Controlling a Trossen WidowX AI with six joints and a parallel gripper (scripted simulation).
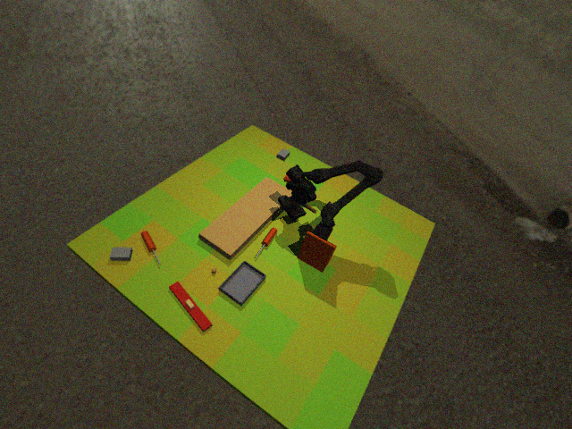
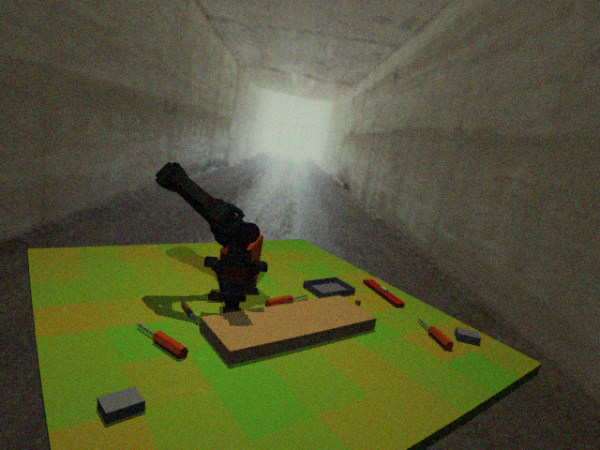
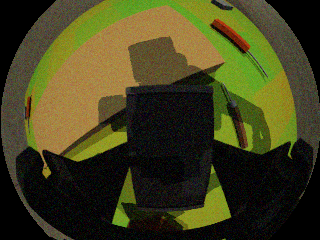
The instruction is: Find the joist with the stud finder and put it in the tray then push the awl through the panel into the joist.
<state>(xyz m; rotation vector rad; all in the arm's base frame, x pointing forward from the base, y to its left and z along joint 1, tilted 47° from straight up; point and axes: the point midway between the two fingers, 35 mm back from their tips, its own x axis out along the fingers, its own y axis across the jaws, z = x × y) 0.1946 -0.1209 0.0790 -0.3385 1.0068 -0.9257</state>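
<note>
The awl lies 3 cm behind my gripper tip, 12 cm to the right of it and 6 cm below it. Also, from my gripper tip: grey tray: 2 cm behind, 45 cm to the left, 6 cm below; then tan cube: 11 cm ahead, 47 cm to the left, 6 cm below; then stud finder: 2 cm behind, 1 cm to the left, 3 cm below.
</note>
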